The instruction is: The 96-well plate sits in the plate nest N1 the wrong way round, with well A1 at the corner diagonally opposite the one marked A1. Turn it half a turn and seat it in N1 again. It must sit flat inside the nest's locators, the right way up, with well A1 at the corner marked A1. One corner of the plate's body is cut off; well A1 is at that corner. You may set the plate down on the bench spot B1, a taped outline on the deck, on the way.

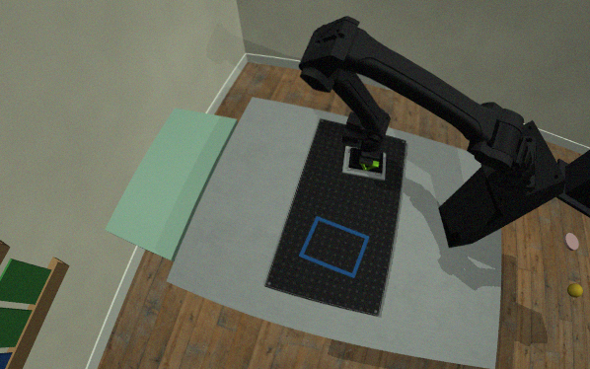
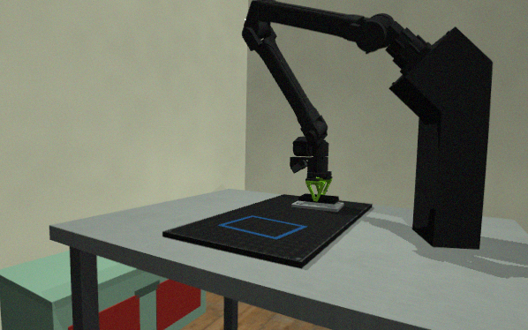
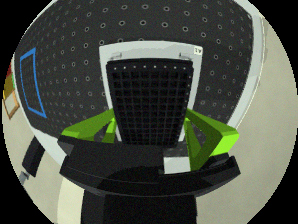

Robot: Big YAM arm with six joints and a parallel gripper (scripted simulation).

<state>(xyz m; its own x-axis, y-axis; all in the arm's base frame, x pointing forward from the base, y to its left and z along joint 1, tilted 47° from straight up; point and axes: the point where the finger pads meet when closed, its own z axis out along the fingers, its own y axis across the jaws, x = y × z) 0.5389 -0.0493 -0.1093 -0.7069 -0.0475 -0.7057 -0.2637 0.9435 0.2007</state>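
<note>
Right now my hand is right at the black 96-well plate. Round my hand: plate nest N1: 3 cm below; A1 mark: 9 cm ahead, 2 cm to the right, 2 cm below.
</note>
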